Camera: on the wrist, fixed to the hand. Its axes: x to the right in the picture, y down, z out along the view.
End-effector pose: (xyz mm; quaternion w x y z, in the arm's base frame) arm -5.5 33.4 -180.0 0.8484 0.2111 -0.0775 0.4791
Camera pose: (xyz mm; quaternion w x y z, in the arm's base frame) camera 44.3 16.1 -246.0 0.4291 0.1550 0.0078 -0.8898
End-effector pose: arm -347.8 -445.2 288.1 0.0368 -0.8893 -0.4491 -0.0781
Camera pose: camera -413.6 -418.2 333.8 0.1986 -0.4461 0.8591 -0.1532
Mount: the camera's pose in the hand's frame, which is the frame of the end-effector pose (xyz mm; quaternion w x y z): -9.2 -68.7 -48.3 0.0302 0.0243 0.2222 0.9742
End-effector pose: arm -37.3 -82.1 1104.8 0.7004 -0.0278 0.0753 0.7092
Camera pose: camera 28.2 -97.7 1053.8 0.6858 0.0680 -0.2022 -0.6958
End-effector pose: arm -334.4 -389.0 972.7 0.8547 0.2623 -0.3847 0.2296
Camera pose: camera -273.1 -412.6 919.5 0.1188 0.3971 0.0717 -0.9072
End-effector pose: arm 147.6 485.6 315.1 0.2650 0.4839 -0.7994 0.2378
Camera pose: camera 222.4 493.6 353.6 0.0578 0.8106 0.4309 -0.3923
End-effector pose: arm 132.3 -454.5 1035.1 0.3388 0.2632 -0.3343 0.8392
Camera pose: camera 178.9 -384.8 1024.4 0.7394 0.4960 0.1708 -0.4220
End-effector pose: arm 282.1 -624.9 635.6 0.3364 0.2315 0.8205 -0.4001
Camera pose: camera 225.9 -626.0 698.7 0.2120 0.9034 -0.1357 0.3471
